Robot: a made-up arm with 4 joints. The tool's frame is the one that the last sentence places. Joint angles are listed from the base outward.
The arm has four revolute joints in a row. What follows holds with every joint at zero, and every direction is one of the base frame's.
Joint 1 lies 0.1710 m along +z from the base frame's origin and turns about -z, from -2.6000 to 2.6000 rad.
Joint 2 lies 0.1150 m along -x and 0.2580 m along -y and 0.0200 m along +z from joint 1 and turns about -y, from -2.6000 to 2.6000 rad.
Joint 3 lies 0.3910 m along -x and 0.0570 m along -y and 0.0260 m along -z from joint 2 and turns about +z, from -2.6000 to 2.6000 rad.
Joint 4 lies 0.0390 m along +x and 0.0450 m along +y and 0.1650 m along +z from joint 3 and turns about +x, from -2.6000 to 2.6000 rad.
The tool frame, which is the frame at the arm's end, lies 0.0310 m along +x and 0.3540 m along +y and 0.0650 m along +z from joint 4; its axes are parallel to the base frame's.
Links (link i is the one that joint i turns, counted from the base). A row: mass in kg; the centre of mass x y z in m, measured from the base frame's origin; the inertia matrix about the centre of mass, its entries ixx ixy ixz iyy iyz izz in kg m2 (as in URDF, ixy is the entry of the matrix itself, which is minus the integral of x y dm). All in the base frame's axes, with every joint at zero. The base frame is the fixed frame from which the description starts. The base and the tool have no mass.
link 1: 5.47; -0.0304 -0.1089 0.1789; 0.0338 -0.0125 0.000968 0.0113 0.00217 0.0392
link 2: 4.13; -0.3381 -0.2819 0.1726; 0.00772 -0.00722 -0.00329 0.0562 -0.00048 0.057
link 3: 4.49; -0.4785 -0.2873 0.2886; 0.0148 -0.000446 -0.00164 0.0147 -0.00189 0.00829
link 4: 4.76; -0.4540 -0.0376 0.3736; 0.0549 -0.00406 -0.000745 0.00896 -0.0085 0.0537
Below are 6 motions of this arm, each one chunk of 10 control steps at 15 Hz.
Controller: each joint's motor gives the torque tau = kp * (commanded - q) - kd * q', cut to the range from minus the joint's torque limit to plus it. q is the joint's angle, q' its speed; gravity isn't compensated. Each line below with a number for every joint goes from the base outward.
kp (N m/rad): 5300 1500 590 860
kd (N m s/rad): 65 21 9.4 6.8
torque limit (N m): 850 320 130 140
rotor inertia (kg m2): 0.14 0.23 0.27 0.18
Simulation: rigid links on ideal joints. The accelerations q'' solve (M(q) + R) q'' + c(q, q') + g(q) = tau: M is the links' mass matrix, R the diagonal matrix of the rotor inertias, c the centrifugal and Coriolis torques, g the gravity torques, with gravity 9.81 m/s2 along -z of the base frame. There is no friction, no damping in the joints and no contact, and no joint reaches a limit. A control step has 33 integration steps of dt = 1/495 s. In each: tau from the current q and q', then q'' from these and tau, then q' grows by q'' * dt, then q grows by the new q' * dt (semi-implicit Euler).
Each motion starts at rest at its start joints. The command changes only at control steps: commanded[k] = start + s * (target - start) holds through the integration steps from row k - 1 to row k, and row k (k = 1, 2, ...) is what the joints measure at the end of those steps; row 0 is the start. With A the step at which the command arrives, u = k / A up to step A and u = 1 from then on. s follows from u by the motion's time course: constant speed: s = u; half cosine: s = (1 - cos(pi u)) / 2; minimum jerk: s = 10 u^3 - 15 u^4 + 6 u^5; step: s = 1 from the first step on.
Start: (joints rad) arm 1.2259 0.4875 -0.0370 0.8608
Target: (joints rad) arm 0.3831 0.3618 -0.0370 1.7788
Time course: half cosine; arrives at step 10
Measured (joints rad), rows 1 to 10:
1: 1.2003 0.5137 -0.0290 0.8856
2: 1.1271 0.5226 -0.0166 0.9713
3: 1.0222 0.4890 -0.0321 1.0960
4: 0.8984 0.4602 -0.0381 1.2336
5: 0.7646 0.4519 -0.0371 1.3808
6: 0.6335 0.4365 -0.0405 1.5251
7: 0.5195 0.4115 -0.0424 1.6470
8: 0.4342 0.3965 -0.0412 1.7361
9: 0.3851 0.3930 -0.0406 1.7867
10: 0.3768 0.3922 -0.0402 1.7916

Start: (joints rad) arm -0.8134 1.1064 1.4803 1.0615
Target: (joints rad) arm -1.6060 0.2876 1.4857 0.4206
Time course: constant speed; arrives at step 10
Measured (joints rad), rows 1 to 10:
1: -0.9122 1.0390 1.4913 0.9558
2: -1.0035 0.9624 1.5120 0.9083
3: -1.0689 0.8717 1.4923 0.8397
4: -1.1499 0.7819 1.4880 0.7813
5: -1.2344 0.7047 1.5001 0.7159
6: -1.3125 0.6337 1.4970 0.6467
7: -1.3904 0.5539 1.4935 0.5821
8: -1.4708 0.4663 1.4953 0.5210
9: -1.5508 0.3817 1.4956 0.4580
10: -1.6298 0.3034 1.4942 0.3919

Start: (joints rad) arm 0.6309 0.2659 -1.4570 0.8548
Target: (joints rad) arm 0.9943 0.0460 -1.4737 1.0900
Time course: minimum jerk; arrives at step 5
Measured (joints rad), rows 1 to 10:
1: 0.6577 0.2767 -1.4618 0.8669
2: 0.7785 0.2162 -1.4778 0.9673
3: 0.9274 0.1211 -1.4650 1.0541
4: 0.9991 0.0707 -1.4654 1.0909
5: 0.9946 0.0716 -1.4740 1.0865
6: 0.9922 0.0720 -1.4763 1.0859
7: 0.9958 0.0714 -1.4726 1.0881
8: 0.9939 0.0731 -1.4744 1.0869
9: 0.9942 0.0716 -1.4745 1.0871
10: 0.9944 0.0716 -1.4736 1.0869

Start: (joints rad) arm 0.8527 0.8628 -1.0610 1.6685
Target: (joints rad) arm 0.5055 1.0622 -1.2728 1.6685
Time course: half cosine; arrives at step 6
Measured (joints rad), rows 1 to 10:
1: 0.8252 0.8959 -1.0807 1.6725
2: 0.7436 0.9519 -1.1296 1.6839
3: 0.6478 1.0082 -1.1844 1.6838
4: 0.5654 1.0567 -1.2369 1.6839
5: 0.5086 1.0934 -1.2721 1.6853
6: 0.4983 1.1065 -1.2814 1.6887
7: 0.5074 1.0893 -1.2787 1.6813
8: 0.5073 1.0747 -1.2760 1.6735
9: 0.5055 1.0854 -1.2771 1.6803
10: 0.5045 1.0960 -1.2796 1.6852

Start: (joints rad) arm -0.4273 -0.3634 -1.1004 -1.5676
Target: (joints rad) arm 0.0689 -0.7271 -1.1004 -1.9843
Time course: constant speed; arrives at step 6
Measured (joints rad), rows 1 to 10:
1: -0.3156 -0.4102 -1.1054 -1.6749
2: -0.2316 -0.4709 -1.0932 -1.7295
3: -0.1590 -0.5403 -1.0993 -1.7951
4: -0.0694 -0.5998 -1.1004 -1.8729
5: 0.0109 -0.6547 -1.0973 -1.9295
6: 0.0940 -0.7193 -1.1000 -2.0057
7: 0.0601 -0.7049 -1.1007 -1.9646
8: 0.0700 -0.7051 -1.0926 -1.9746
9: 0.0705 -0.7040 -1.1014 -1.9787
10: 0.0673 -0.7060 -1.0947 -1.9706

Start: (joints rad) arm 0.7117 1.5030 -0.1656 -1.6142
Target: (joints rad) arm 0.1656 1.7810 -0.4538 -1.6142
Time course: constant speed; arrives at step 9
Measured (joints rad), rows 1 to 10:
1: 0.6485 1.5380 -0.1979 -1.6175
2: 0.5814 1.5993 -0.2341 -1.6198
3: 0.5242 1.6155 -0.2632 -1.6162
4: 0.4656 1.6357 -0.2954 -1.6189
5: 0.4026 1.6766 -0.3283 -1.6188
6: 0.3420 1.7077 -0.3599 -1.6187
7: 0.2825 1.7323 -0.3919 -1.6193
8: 0.2214 1.7643 -0.4240 -1.6198
9: 0.1604 1.7964 -0.4561 -1.6201
10: 0.1627 1.7887 -0.4486 -1.6182

